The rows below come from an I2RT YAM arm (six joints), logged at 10 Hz.
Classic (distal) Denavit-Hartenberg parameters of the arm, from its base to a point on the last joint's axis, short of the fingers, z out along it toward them. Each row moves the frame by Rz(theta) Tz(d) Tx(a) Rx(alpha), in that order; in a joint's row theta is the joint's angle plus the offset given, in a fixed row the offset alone. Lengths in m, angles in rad.
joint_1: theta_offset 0  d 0.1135  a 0.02  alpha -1.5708
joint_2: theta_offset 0  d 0  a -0.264  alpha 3.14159
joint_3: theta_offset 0.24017  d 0  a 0.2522  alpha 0
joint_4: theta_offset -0.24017  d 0  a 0.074  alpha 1.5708
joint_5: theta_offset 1.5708  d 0  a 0  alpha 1.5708
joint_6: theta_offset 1.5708  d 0.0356  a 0  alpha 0
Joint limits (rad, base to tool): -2.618..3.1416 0..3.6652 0..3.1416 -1.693..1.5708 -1.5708..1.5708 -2.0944..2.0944
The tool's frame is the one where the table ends.
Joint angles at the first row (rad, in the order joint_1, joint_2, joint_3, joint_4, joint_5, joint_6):
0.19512 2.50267 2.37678 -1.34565 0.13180 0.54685
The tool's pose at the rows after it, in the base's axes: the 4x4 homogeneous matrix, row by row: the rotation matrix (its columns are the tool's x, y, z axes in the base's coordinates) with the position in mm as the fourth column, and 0 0 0 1 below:
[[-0.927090, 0.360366, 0.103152, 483.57], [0.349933, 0.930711, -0.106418, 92.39], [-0.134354, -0.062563, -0.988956, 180.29], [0, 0, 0, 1]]
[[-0.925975, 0.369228, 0.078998, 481.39], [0.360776, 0.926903, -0.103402, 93.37], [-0.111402, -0.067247, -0.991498, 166.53], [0, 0, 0, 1]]
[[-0.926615, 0.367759, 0.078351, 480.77], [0.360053, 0.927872, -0.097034, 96.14], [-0.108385, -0.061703, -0.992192, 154.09], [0, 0, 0, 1]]
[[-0.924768, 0.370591, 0.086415, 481.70], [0.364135, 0.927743, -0.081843, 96.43], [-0.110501, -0.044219, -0.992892, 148.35], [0, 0, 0, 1]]
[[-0.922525, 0.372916, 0.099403, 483.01], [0.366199, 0.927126, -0.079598, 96.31], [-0.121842, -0.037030, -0.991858, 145.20], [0, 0, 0, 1]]
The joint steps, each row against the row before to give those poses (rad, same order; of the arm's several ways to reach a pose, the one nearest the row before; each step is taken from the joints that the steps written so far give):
0.00267 0.00001 -0.04155 0.02325 -0.00687 0.01106
0.00229 0.00002 -0.05375 0.03011 -0.00763 0.01410
0.00534 -0.00002 -0.04926 0.04925 -0.00610 0.00421
-0.00077 0.00001 -0.02286 0.03393 -0.01335 0.00266
-0.00075 0.00000 -0.01297 0.02631 0.00038 0.00116

